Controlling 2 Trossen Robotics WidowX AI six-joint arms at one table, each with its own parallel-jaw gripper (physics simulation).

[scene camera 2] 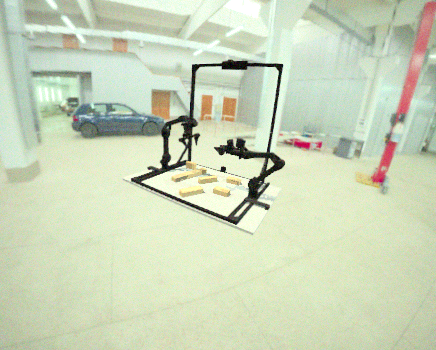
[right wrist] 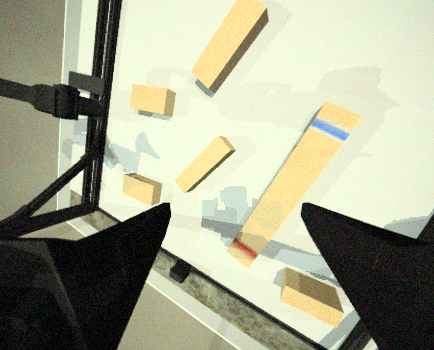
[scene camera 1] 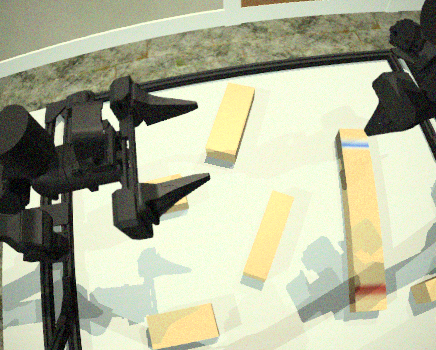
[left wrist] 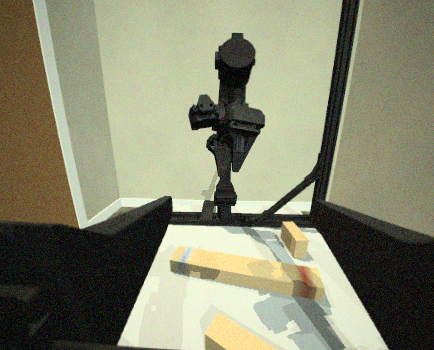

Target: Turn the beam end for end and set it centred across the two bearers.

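Where they show: left gripper, fingertip midpoint: (scene camera 2: 216, 146) (scene camera 1: 203, 138) (left wrist: 241, 204); right gripper, fingertip midpoint: (scene camera 2: 191, 147) (right wrist: 235, 208) (scene camera 1: 384, 127) (left wrist: 227, 174); left arm's base at its link origin: (scene camera 2: 252, 196) (right wrist: 95, 109) (scene camera 1: 54, 247); right arm's base at its link origin: (scene camera 2: 164, 168) (left wrist: 224, 217).
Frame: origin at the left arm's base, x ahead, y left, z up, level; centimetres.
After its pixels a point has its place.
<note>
The long wooden beam (scene camera 1: 365, 200) {x 64.4, y -2.1, z 1.9 cm} (scene camera 2: 186, 175) {x 62.2, y 2.4, z 1.4 cm} (left wrist: 240, 267) {x 62.3, y -4.0, z 1.9 cm} (right wrist: 290, 180) {x 63.7, y -0.6, z 1.9 cm} lies flat on the white table. Its blue band is at the top and its red band at the bottom in scene camera 1. Which blocks are the two bearers I cannot tell; candidates are a larger block (scene camera 1: 231, 120) {x 41.4, y 21.1, z 1.9 cm} (scene camera 2: 191, 191) {x 39.7, y 24.6, z 1.4 cm} (right wrist: 230, 45) {x 43.1, y 21.8, z 1.9 cm} and a slimmer block (scene camera 1: 268, 237) {x 43.4, y -5.4, z 2.5 cm} (scene camera 2: 207, 179) {x 42.7, y -2.2, z 1.6 cm} (right wrist: 205, 165) {x 45.2, y -3.9, z 2.5 cm}. My left gripper (scene camera 1: 203, 140) {x 35.1, y -0.1, z 32.4 cm} is open and empty, above the table left of the beam in scene camera 1. My right gripper (right wrist: 235, 208) {x 59.3, y 0.1, z 27.4 cm} is open and empty, raised near the beam's blue end in scene camera 1.
More blocks lie about: a small one (scene camera 1: 175, 192) (right wrist: 152, 100) {x 25.3, y 7.2, z 1.9 cm} partly under the left gripper's finger, one (scene camera 1: 183, 325) {x 25.5, y -18.6, z 1.9 cm} (right wrist: 142, 189) {x 27.3, y -17.9, z 1.9 cm} at the bottom, and one (scene camera 1: 425, 290) {x 70.7, y -22.6, z 3.5 cm} (left wrist: 294, 240) {x 71.7, y -21.1, z 3.6 cm} (right wrist: 312, 300) {x 75.9, y -21.2, z 4.4 cm} beside the beam's red end. A black frame (scene camera 1: 270, 66) {x 54.1, y 36.2, z 0.0 cm} edges the table.
</note>
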